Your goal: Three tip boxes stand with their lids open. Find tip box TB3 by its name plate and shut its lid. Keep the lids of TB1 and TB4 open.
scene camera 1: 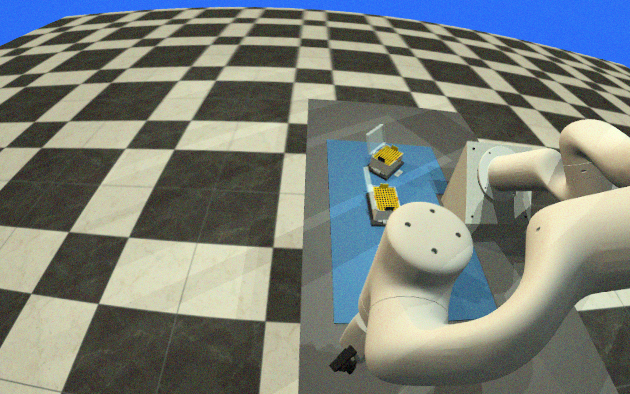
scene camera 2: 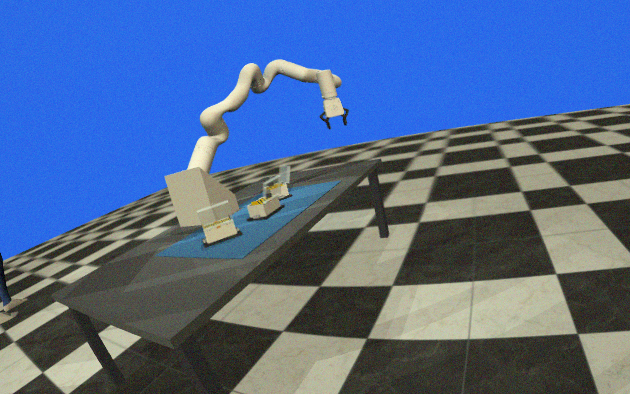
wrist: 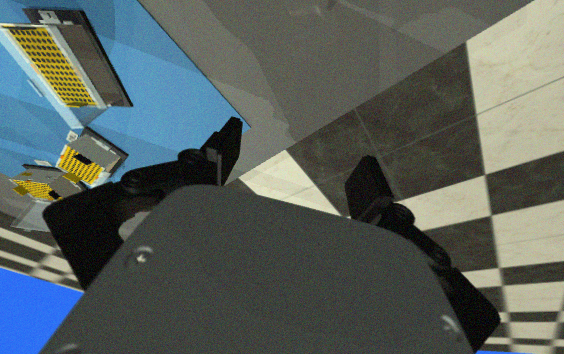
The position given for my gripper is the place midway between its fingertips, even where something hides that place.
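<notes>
There is a blue mat (scene camera 1: 354,242) in my scene. Scene camera 2 shows me the blue mat (scene camera 2: 254,233) too, and in the wrist view I see the blue mat (wrist: 176,107) once more. I can also see my gripper (scene camera 1: 364,350), and the wrist view likewise shows my gripper (wrist: 298,154).
</notes>
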